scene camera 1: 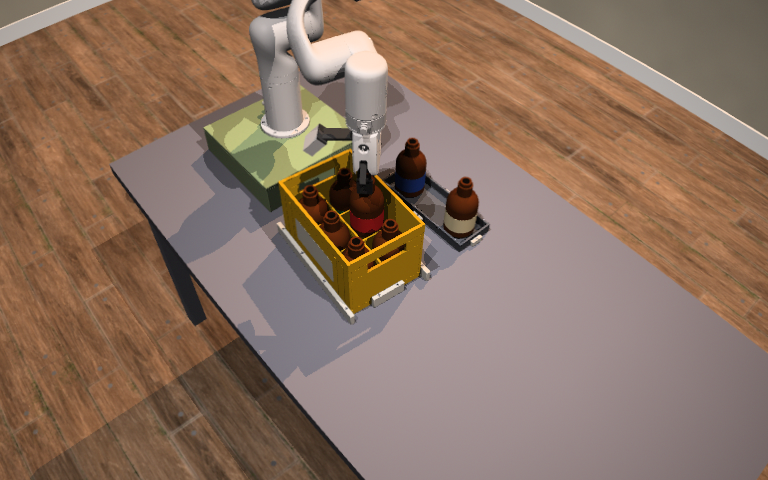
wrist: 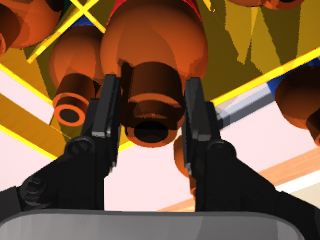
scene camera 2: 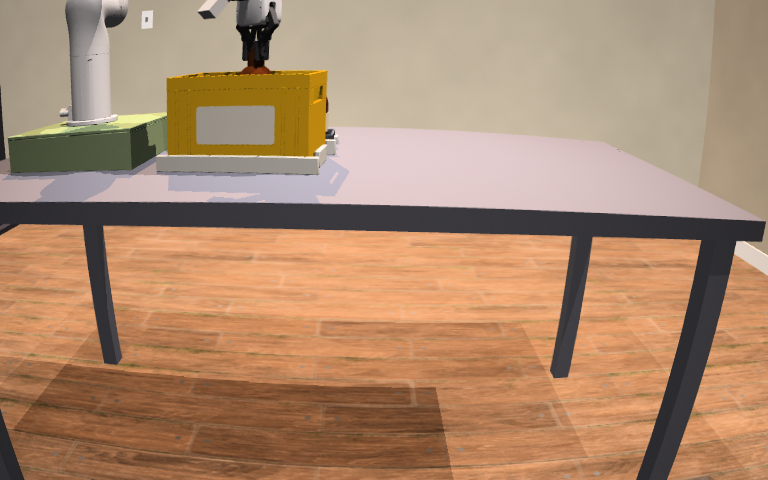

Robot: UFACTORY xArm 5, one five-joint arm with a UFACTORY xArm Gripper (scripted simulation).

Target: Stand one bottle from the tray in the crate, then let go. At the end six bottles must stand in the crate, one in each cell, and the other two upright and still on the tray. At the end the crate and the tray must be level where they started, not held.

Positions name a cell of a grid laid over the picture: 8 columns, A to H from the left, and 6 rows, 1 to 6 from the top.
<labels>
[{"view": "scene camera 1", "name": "my gripper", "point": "D3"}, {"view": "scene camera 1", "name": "yellow crate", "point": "D4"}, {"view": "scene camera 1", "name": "dark tray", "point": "E3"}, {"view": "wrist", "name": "my gripper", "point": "D3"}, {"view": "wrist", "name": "yellow crate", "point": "G2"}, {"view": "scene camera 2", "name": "my gripper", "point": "C1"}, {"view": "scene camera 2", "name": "yellow crate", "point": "C2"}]
</labels>
